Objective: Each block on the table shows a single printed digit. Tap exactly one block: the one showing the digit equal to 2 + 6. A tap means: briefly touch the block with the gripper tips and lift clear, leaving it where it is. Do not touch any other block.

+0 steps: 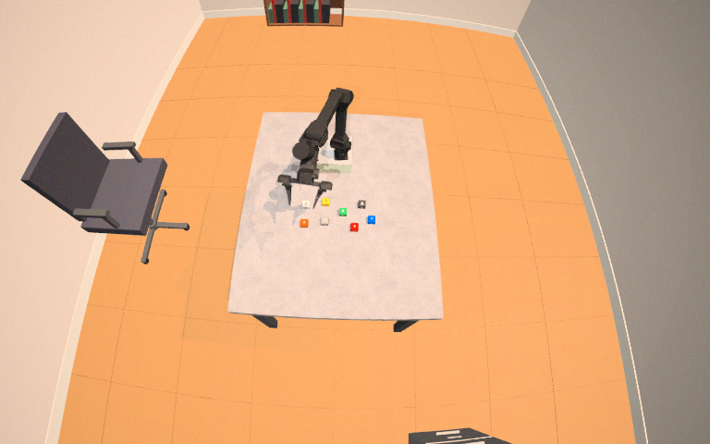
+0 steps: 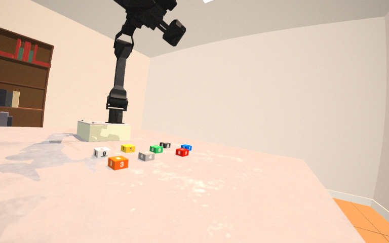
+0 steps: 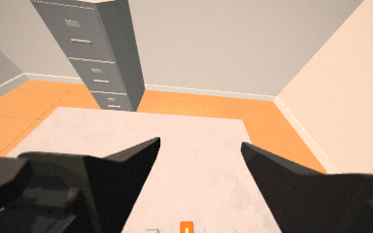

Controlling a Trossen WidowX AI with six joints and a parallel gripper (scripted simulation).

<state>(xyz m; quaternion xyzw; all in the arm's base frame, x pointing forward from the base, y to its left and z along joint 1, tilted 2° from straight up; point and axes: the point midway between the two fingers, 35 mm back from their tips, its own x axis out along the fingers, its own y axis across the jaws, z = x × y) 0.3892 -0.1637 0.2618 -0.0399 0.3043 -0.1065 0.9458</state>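
Right now the red block is 5 cm behind my gripper tip, 21 cm to the left of it and 31 cm below it. The rest, counted from my gripper tip: white 9 block: 18 cm behind, 31 cm below; then orange 3 block: 9 cm behind, 1 cm to the right, 31 cm below; then grey 4 block: 9 cm behind, 8 cm to the left, 31 cm below.
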